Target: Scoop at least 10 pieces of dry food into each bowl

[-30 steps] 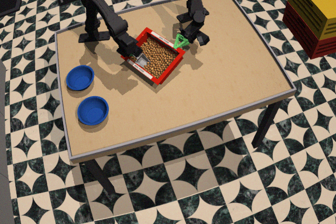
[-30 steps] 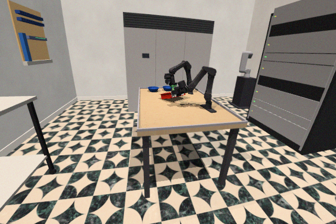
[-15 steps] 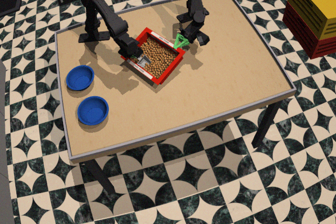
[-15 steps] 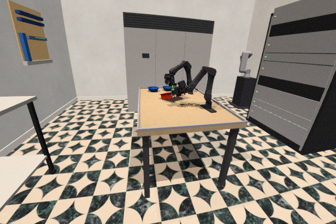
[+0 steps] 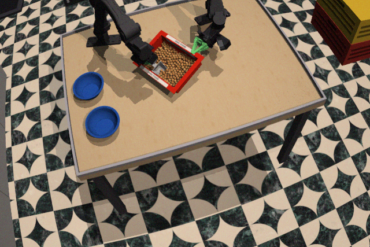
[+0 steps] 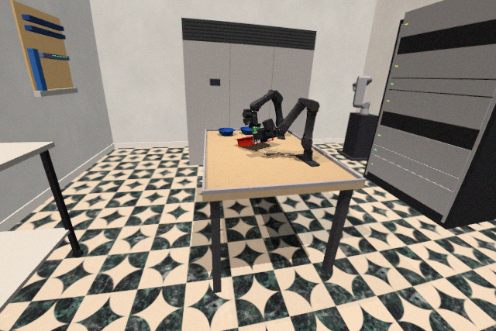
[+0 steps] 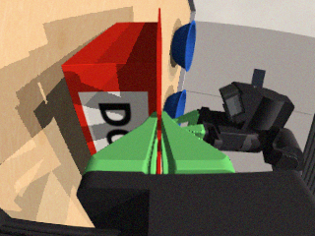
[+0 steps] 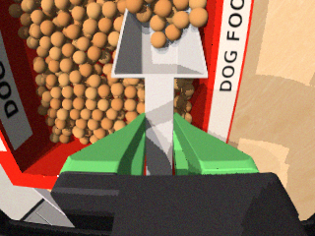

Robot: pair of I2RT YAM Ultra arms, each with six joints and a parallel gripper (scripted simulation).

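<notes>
Now: the grey metal scoop 3 cm to the left of my right hand, 3 cm ahead of it and 2 cm below it.
</notes>
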